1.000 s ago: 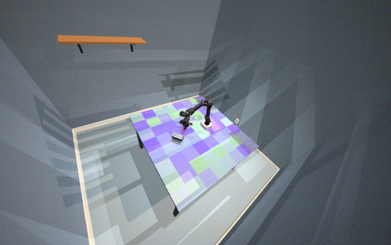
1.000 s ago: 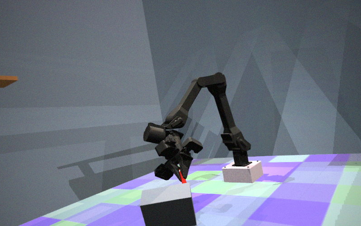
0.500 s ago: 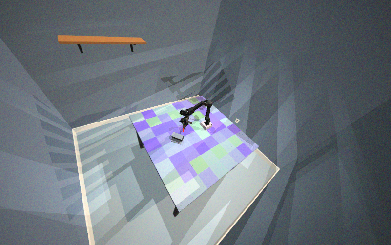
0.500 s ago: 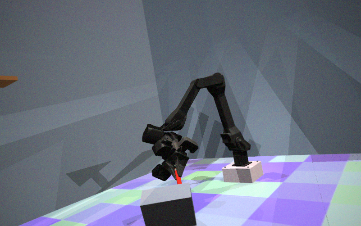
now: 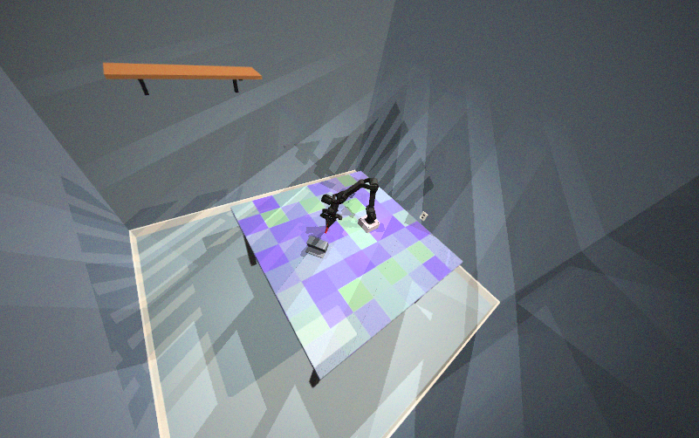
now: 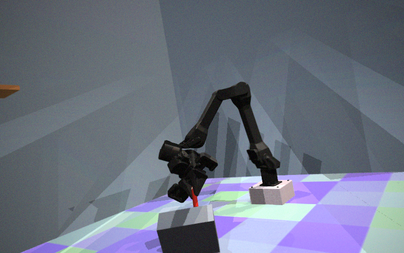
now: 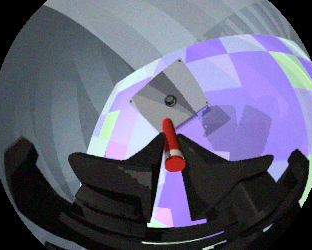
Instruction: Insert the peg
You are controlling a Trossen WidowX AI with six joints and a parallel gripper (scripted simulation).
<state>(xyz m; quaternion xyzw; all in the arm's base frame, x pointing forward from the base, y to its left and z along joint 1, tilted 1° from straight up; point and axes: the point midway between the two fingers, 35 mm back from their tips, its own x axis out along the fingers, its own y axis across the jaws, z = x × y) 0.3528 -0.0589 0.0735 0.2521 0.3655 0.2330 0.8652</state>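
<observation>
The grey sloped panel lies 10 cm ahead of my gripper tip, 6 cm to the left of it and 6 cm below it. From my gripper tip the other things lie so: red peg: 1 cm behind, 1 cm to the right, 1 cm above.
</observation>
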